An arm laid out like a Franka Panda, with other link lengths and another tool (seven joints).
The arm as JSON. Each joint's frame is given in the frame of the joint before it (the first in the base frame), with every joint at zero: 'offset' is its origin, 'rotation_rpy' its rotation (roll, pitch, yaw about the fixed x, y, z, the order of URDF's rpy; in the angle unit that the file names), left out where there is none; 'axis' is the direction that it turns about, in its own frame. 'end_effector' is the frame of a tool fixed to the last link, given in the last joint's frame.
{
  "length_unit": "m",
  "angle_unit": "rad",
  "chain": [
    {
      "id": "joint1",
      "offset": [
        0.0,
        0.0,
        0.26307
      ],
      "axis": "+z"
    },
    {
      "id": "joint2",
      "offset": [
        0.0,
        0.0,
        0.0
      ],
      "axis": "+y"
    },
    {
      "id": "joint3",
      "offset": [
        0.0,
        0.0,
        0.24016
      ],
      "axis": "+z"
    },
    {
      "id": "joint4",
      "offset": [
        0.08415,
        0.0,
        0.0
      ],
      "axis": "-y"
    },
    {
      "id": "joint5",
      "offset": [
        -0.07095,
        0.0,
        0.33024
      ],
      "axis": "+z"
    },
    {
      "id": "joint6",
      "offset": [
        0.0,
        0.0,
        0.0
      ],
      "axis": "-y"
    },
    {
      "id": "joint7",
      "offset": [
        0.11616,
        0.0,
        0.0
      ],
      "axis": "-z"
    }
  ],
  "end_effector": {
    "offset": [
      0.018,
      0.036,
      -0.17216
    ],
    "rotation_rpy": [
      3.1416,
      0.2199,
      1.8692
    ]
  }
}
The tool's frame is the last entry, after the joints.
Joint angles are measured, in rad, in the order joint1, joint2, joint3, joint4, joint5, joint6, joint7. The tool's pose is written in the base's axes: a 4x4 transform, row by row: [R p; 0 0 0 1], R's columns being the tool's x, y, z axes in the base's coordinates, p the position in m. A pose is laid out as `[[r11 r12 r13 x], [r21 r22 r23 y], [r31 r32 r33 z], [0 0 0 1]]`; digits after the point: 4 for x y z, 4 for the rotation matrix.
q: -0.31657 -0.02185 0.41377 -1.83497 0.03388 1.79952 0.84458
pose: [[0.4270 0.8971 -0.1135 0.5652], [0.8805 -0.4410 -0.1736 0.0706], [-0.2058 -0.0258 -0.9783 0.3196], [0 0 0 1]]
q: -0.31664 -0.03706 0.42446 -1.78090 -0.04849 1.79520 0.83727
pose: [[0.4118 0.9106 -0.0360 0.5726], [0.8773 -0.4068 -0.2544 0.0675], [-0.2463 0.0732 -0.9664 0.3529], [0 0 0 1]]
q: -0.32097 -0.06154 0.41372 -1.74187 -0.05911 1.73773 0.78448
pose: [[0.3811 0.9242 -0.0239 0.5667], [0.8856 -0.3723 -0.2776 0.0594], [-0.2655 0.0846 -0.9604 0.3758], [0 0 0 1]]
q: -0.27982 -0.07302 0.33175 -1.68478 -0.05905 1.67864 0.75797
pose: [[0.3991 0.9167 -0.0205 0.5638], [0.8786 -0.3887 -0.2773 0.0368], [-0.2622 0.0927 -0.9606 0.4017], [0 0 0 1]]
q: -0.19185 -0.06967 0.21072 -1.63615 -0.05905 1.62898 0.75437
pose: [[0.4265 0.9039 -0.0315 0.5616], [0.8677 -0.4187 -0.2680 0.0168], [-0.2555 0.0869 -0.9629 0.4172], [0 0 0 1]]
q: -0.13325 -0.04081 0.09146 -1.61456 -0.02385 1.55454 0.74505
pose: [[0.4534 0.8829 -0.1224 0.5552], [0.8554 -0.4696 -0.2186 -0.0126], [-0.2504 -0.0056 -0.9681 0.4009], [0 0 0 1]]
